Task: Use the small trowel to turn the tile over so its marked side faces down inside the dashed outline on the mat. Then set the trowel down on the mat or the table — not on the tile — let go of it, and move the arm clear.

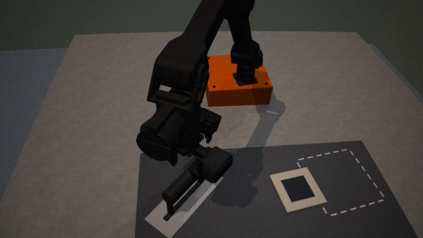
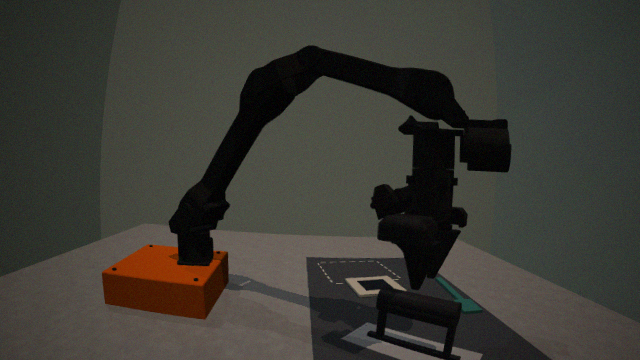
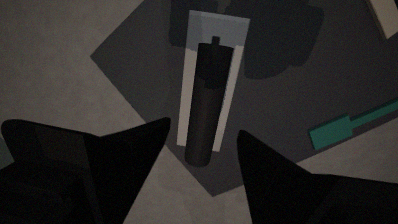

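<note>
The trowel is 2 cm behind my gripper tip, 2 cm to the left of it and 7 cm below it. Round my gripper tip: tile 4 cm ahead, 27 cm to the left, 10 cm below; flat teal strip 19 cm ahead, 16 cm to the left, 10 cm below; dark mat 6 cm ahead, 20 cm to the left, 13 cm below.
</note>
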